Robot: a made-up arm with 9 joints. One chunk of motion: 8 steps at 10 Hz.
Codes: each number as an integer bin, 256 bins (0 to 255) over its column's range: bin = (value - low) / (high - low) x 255, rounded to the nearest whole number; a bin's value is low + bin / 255 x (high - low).
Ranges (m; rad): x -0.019..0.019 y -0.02..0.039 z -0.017..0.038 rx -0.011..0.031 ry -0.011..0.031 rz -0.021..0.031
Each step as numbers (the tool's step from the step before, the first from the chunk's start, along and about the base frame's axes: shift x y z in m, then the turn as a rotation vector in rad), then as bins.
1 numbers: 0.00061 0.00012 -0.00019 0.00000 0.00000 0.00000
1 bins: 132 87 78 67 67 103
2 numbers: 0.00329 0.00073 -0.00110 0.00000 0.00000 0.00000
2 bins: 150 90 74 67 67 103
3 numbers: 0.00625 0.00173 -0.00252 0.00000 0.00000 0.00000
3 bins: 169 94 67 67 67 103
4 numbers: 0.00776 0.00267 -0.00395 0.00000 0.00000 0.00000
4 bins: 180 98 61 67 67 103
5 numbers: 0.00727 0.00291 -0.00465 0.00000 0.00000 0.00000
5 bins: 176 99 57 67 67 103
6 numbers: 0.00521 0.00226 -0.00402 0.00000 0.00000 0.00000
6 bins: 162 96 60 67 67 103
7 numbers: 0.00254 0.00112 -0.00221 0.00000 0.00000 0.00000
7 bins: 145 91 69 67 67 103
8 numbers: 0.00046 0.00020 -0.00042 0.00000 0.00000 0.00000
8 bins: 131 87 77 67 67 103
